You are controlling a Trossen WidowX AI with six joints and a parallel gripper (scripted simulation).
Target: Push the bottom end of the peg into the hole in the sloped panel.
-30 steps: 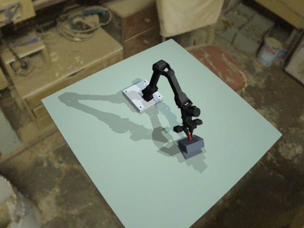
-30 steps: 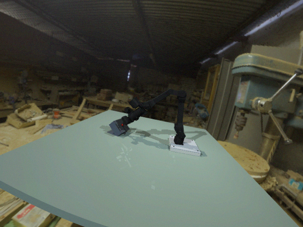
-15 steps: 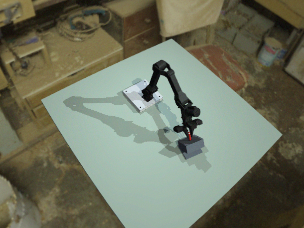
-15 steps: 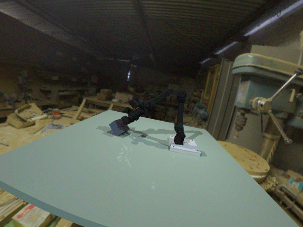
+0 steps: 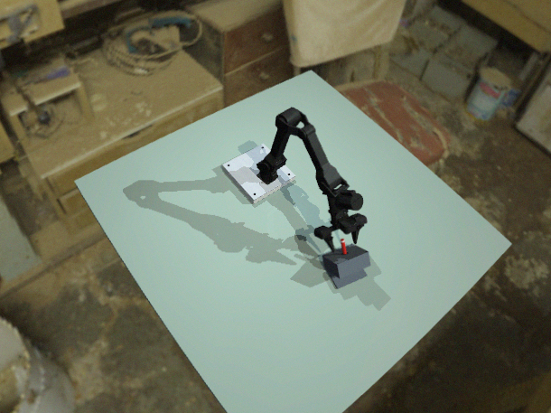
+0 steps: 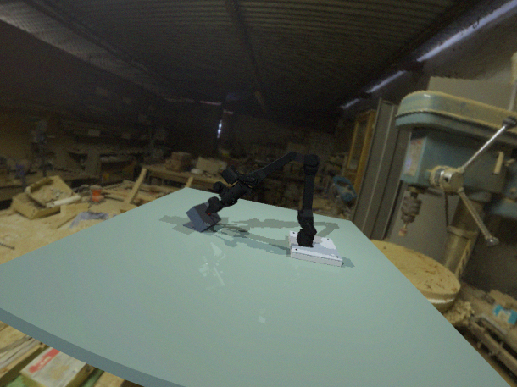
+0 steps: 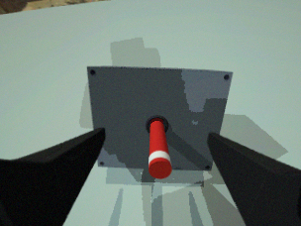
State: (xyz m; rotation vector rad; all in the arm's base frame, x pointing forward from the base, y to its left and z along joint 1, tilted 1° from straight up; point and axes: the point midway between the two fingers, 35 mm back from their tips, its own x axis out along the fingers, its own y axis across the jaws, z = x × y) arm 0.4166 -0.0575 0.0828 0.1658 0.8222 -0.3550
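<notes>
The red peg is 10 mm behind my gripper tip. Also, from my gripper tip: grey sloped panel 40 mm below, 30 mm ahead, 10 mm to the right.
</notes>
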